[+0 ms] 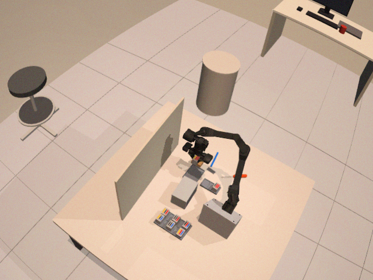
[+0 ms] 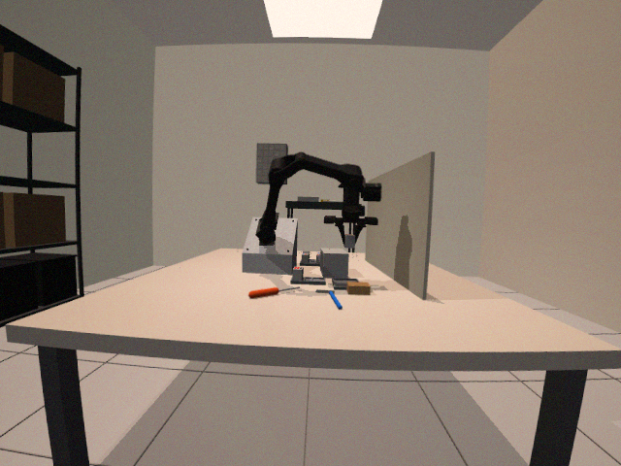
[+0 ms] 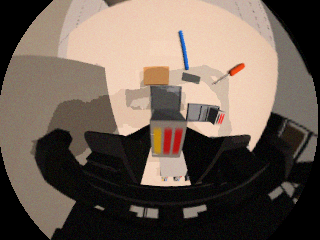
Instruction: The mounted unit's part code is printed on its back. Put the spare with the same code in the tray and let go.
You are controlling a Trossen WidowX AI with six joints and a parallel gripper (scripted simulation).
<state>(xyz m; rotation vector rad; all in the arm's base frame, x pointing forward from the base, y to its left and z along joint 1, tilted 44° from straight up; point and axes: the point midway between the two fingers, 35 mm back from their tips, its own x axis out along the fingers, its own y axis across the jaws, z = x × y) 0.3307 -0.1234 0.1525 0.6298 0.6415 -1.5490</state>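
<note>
Right now my gripper tip is 140 mm above the dark grey flat tray. Also, from my gripper tip: holder 140 mm below, 140 mm behind, 20 mm to the left; grey spare 20 mm above; brown block 130 mm below, 90 mm to the right, 20 mm ahead.
</note>
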